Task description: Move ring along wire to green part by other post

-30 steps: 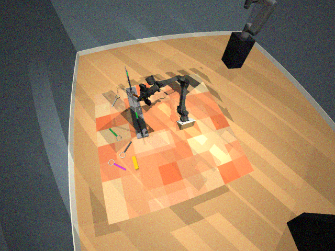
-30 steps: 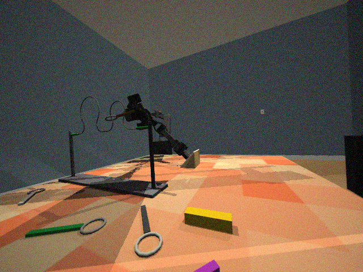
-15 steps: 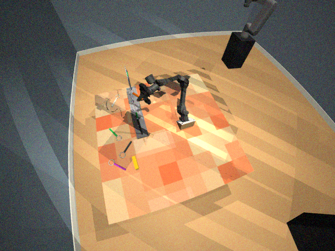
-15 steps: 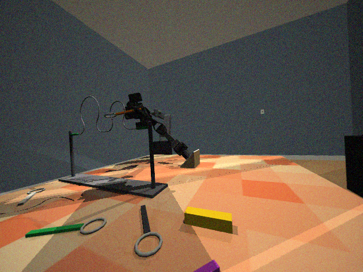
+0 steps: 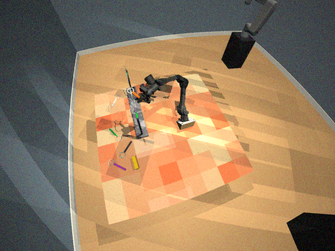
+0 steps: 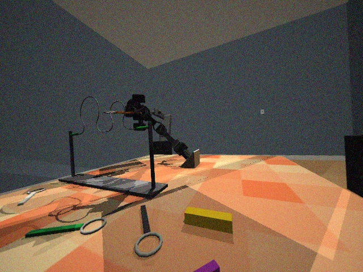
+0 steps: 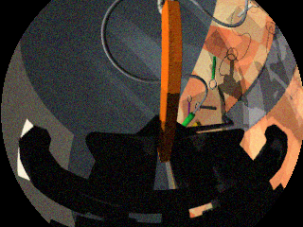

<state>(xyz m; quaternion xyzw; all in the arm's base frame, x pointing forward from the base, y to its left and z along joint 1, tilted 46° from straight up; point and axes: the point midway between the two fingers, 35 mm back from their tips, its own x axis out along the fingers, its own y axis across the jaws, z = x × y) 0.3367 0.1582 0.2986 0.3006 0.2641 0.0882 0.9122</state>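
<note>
Now: gripper tip 90 mm to the left of the ring with orange handle, 10 mm below it and 10 mm short of it. Round my gripper tip: yellow block 360 mm to the left, 330 mm below, 120 mm ahead.
</note>
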